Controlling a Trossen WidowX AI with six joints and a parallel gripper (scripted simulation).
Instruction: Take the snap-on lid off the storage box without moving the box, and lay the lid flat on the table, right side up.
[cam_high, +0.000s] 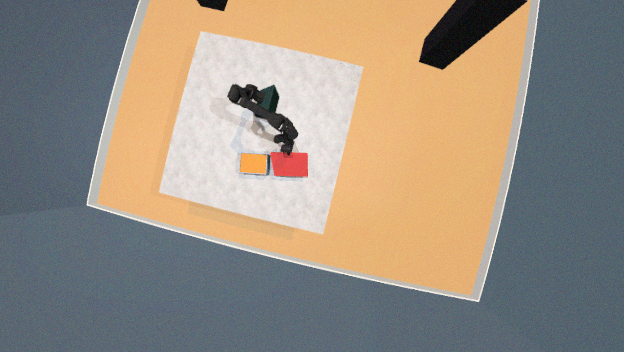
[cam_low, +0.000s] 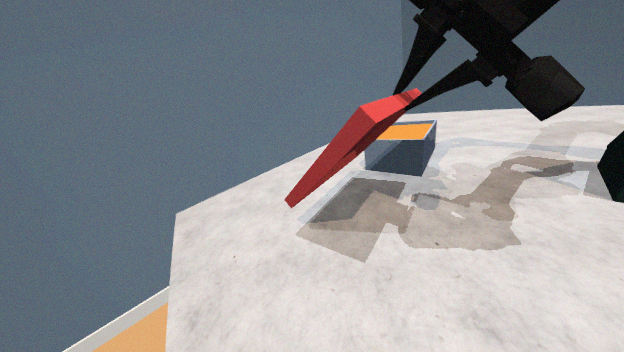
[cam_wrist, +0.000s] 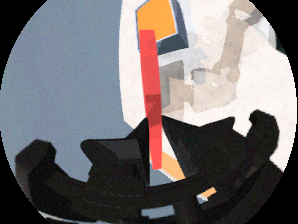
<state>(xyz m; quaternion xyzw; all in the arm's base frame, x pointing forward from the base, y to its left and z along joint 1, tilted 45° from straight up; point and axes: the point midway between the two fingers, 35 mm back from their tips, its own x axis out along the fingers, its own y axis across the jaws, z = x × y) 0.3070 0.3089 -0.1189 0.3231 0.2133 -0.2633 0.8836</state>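
My gripper tip is 60 mm short of the red lid, 50 mm above it and 20 mm to the right of it. The rest, counted from my gripper tip: storage box (240 mm to the right, 140 mm below, 120 mm ahead).
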